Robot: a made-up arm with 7 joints.
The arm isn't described. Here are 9 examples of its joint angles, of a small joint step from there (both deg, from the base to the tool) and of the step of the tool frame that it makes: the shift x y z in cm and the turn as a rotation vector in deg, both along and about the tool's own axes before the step.
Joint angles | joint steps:
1: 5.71 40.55 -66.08 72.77 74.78 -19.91 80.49 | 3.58 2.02 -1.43 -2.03 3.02 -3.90 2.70
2: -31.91 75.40 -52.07 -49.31 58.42 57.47 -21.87 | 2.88 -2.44 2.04 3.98 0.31 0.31 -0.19
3: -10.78 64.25 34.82 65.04 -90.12 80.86 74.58 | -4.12 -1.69 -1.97 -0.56 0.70 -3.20 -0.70
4: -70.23 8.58 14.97 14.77 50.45 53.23 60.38 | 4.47 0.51 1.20 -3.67 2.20 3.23 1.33
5: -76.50 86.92 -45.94 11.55 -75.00 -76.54 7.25 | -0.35 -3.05 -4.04 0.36 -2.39 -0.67 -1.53
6: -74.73 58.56 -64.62 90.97 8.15 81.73 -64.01 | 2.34 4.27 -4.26 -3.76 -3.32 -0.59 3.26
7: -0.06 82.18 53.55 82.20 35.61 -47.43 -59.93 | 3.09 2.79 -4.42 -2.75 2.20 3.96 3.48
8: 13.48 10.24 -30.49 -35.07 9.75 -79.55 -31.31 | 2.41 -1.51 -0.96 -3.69 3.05 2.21 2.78
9: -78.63 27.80 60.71 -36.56 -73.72 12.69 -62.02 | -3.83 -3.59 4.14 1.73 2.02 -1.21 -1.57
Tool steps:
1: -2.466 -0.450 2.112 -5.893 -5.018 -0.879
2: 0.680 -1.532 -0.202 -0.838 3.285 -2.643
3: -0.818 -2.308 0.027 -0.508 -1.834 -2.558
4: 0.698 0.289 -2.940 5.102 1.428 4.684
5: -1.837 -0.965 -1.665 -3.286 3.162 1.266
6: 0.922 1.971 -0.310 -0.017 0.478 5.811
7: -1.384 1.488 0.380 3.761 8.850 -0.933
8: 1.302 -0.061 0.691 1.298 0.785 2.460
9: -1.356 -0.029 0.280 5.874 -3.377 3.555
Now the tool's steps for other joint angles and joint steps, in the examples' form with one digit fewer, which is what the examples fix.
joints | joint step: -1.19 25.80 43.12 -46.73 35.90 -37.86 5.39 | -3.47 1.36 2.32 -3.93 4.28 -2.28 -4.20
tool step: 1.51 1.11 0.53 8.29 -6.68 -2.34
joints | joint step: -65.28 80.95 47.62 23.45 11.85 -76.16 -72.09 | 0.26 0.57 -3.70 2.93 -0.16 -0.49 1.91
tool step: 1.09 -0.89 -0.28 -2.35 -2.65 -0.87
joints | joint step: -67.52 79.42 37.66 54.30 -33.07 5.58 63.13 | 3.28 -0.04 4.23 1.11 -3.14 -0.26 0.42
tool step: 1.27 1.01 -0.59 -1.07 3.82 2.57
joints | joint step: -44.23 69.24 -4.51 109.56 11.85 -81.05 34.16 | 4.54 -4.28 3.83 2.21 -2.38 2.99 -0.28
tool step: -3.61 -1.94 -1.23 -0.37 8.68 -0.11
